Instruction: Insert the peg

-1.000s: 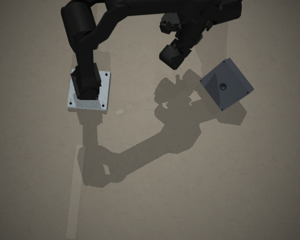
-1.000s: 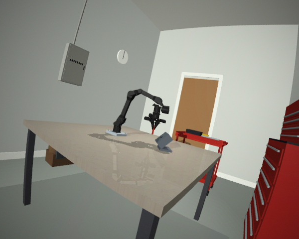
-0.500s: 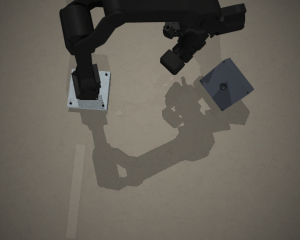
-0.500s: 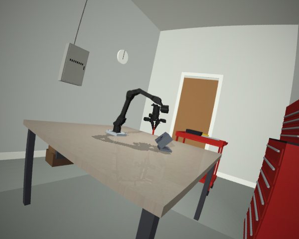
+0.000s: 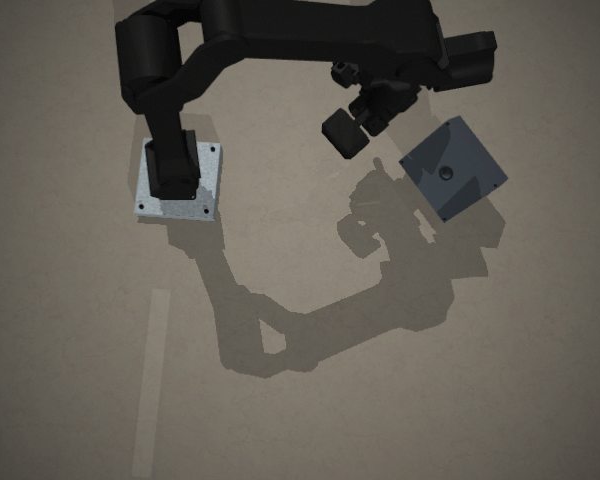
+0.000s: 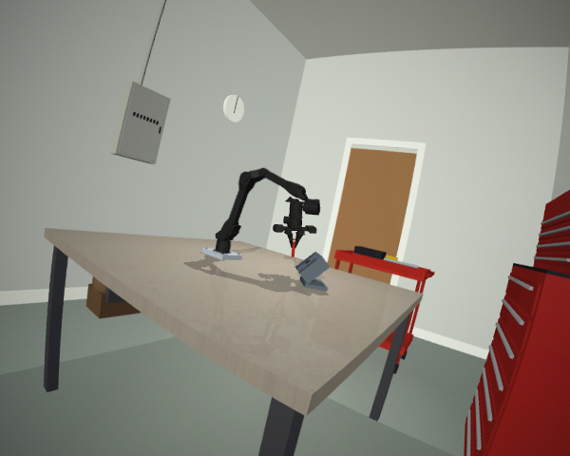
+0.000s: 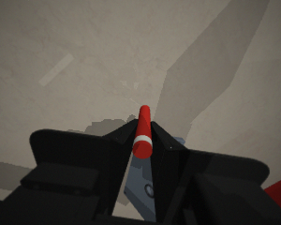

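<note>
Right now the sloped panel is 13 cm ahead of my gripper tip, 7 cm to the right of it and 5 cm below it. The rest, counted from my gripper tip: red peg (2 cm above).
</note>
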